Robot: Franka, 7 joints.
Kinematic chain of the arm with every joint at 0, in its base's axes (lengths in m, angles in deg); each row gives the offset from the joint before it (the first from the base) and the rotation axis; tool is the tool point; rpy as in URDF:
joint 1: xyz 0 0 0.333 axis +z
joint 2: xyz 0 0 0 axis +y
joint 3: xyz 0 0 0.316 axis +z
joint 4: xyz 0.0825 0 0 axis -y
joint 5: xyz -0.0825 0 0.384 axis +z
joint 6: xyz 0 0 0 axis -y
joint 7: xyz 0.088 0 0 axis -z
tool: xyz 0 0 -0.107 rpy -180 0 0
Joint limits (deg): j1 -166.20..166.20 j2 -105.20..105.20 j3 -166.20..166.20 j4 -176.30..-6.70 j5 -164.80..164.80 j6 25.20..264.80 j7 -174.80..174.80
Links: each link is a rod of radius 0.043 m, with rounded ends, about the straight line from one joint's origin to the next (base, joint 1, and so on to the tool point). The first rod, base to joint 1, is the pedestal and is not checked.
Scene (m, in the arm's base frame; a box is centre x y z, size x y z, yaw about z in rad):
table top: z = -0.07
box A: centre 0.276 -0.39 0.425 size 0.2 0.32 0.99 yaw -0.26
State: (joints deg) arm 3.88 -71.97 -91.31 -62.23 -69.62 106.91 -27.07
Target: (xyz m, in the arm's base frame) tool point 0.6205 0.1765 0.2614
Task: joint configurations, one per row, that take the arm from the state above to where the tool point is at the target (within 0.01 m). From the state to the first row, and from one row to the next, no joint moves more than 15 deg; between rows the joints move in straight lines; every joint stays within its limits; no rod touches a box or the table.
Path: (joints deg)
1: 8.01 -58.59 -76.46 -61.51 -76.43 112.10 -17.95
2: 12.14 -45.21 -61.61 -60.79 -83.23 117.29 -8.83
3: 16.27 -31.83 -46.75 -60.07 -90.04 122.48 0.29
4: 20.41 -18.45 -31.90 -59.35 -96.84 127.67 9.41
5: 24.54 -5.07 -17.05 -58.63 -103.65 132.86 18.53
6: 28.67 8.31 -2.20 -57.91 -110.45 138.05 27.65
7: 32.80 21.68 12.66 -57.20 -117.26 143.24 36.76
8: 34.90 23.86 4.89 -66.71 -106.98 139.31 24.00
9: 37.01 26.04 -2.88 -76.23 -96.71 135.38 11.23
10: 39.11 28.22 -10.65 -85.75 -86.43 131.44 -1.54
11: 41.22 30.40 -18.42 -95.27 -76.16 127.51 -14.30
12: 43.33 32.58 -26.19 -104.79 -65.88 123.58 -27.07

